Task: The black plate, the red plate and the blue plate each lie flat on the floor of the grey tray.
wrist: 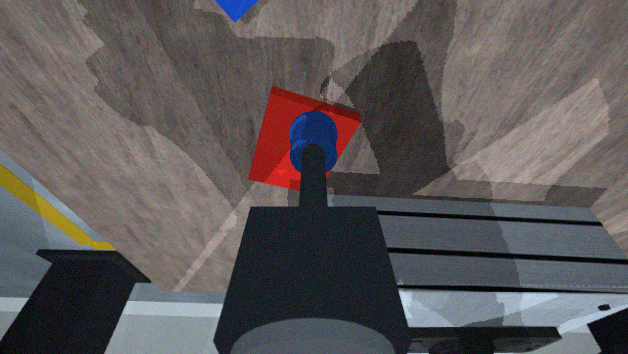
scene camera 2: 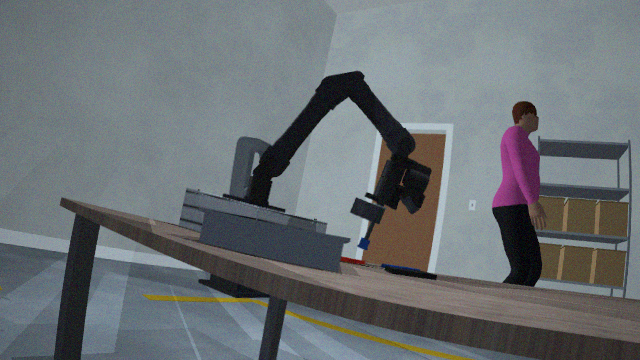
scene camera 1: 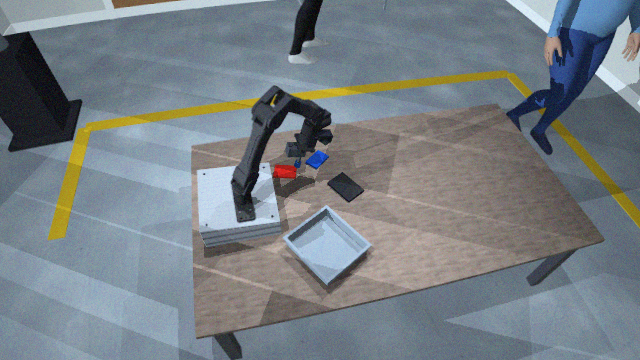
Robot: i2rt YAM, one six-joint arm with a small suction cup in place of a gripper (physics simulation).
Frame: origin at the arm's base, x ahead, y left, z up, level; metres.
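Where they show: hand at its tool point: (wrist: 313,133) (scene camera 2: 362,248) (scene camera 1: 297,165); arm's base at its link origin: (wrist: 455,336) (scene camera 2: 255,205) (scene camera 1: 242,199).
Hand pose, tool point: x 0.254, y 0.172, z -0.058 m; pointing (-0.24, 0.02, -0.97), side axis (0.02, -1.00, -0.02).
Each offset is from my tool point to the top centre of the thing. Level surfaces: height alone.
The red plate @(dx -0.053, dy +0.013, dz -0.035 m) (scene camera 1: 285,171) (scene camera 2: 352,260) (wrist: 272,135) lies on the table beside the robot's base. My suction cup (scene camera 1: 297,163) (scene camera 2: 363,244) (wrist: 314,121), blue and on a thin dark stem, is over the red plate with a visible gap below it, so it holds nothing. The cup and stem hide part of the plate in the wrist view. The blue plate @(dx +0.105, dy +0.049, dz -0.034 m) (scene camera 1: 317,159) (scene camera 2: 391,266) (wrist: 236,9) lies flat close by, and one corner shows in the wrist view. The black plate @(dx +0.182, dy -0.137, dz -0.034 m) (scene camera 1: 345,187) (scene camera 2: 415,273) lies flat between the blue plate and the grey tray @(dx +0.021, dy -0.401, dz +0.006 m) (scene camera 1: 327,247) (scene camera 2: 270,245). The tray is empty.
The arm stands on a pale stacked base (scene camera 1: 215,200) at the left end of the wooden table @(dz -0.045 m) (scene camera 1: 450,200). The red plate is close to the base's edge, and the tray stands near its front corner. People stand beyond the table.
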